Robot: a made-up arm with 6 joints.
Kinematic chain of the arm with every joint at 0, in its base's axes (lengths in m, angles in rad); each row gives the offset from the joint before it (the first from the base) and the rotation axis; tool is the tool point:
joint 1: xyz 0 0 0.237 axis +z
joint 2: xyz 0 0 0 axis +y
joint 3: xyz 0 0 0.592 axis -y
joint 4: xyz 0 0 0 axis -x
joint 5: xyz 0.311 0 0 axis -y
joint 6: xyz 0 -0.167 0 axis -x
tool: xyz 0 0 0
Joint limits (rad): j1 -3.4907..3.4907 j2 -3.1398..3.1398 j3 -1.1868..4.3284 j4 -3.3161..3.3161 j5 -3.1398..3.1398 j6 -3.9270..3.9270
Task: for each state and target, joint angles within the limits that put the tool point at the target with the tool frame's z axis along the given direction. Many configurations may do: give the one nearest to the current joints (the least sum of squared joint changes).
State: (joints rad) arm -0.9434 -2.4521 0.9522 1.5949 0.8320 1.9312
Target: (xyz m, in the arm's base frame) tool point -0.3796 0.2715 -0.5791 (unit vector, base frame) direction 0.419 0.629 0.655
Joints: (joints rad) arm -0.7784 -2.6361 1.0978 1.1170 0.5599 1.0877
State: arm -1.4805 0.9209 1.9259 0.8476 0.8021 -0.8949
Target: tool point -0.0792 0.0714 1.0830 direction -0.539 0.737 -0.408
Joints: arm -1.1284 0.2174 2.0093 1.3227 1.2341 -1.3557
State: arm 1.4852 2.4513 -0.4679 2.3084 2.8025 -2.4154
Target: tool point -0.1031 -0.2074 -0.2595 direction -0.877 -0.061 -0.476
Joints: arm 1.1254 2.9530 -0.9245 1.5929 3.1398 -2.4203
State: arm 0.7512 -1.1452 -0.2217 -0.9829 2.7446 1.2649
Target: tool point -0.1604 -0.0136 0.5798 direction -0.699 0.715 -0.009
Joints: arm -0.0167 -1.0389 -0.4271 -1.4732 2.4152 0.4865
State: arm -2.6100 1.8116 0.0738 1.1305 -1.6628 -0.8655
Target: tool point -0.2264 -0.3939 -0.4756 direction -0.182 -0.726 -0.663
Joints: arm -2.1890 2.2302 0.1365 1.8360 -1.4924 -1.3418
